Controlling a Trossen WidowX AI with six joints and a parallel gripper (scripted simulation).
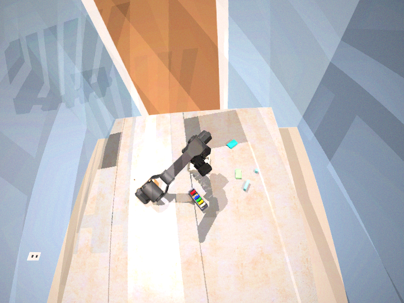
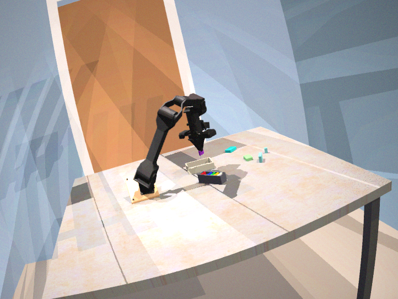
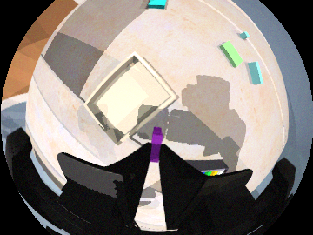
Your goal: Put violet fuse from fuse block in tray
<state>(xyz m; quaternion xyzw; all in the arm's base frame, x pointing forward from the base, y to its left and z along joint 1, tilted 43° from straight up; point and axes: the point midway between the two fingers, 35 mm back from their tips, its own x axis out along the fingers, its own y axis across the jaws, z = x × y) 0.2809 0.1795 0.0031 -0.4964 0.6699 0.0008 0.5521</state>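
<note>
The cream tray lies 10 mm behind my gripper tip, 60 mm to the left of it and 100 mm below it. Also, from my gripper tip: violet fuse: 10 mm below.
</note>
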